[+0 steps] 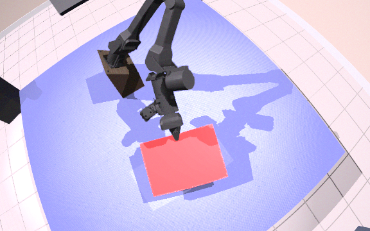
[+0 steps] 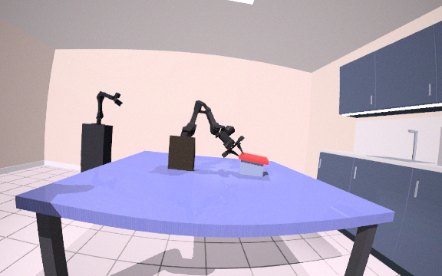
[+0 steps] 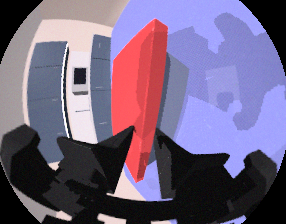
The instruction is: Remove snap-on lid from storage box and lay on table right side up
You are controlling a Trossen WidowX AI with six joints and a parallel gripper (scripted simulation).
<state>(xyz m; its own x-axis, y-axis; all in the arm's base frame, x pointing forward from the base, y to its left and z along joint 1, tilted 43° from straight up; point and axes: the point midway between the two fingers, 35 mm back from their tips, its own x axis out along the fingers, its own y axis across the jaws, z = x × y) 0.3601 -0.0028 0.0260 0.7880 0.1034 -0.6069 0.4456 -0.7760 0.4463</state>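
My gripper tip is 7 cm short of the red lid and 3 cm to the left of it. Also, from my gripper tip: storage box: 6 cm ahead, 5 cm below, 3 cm to the right.
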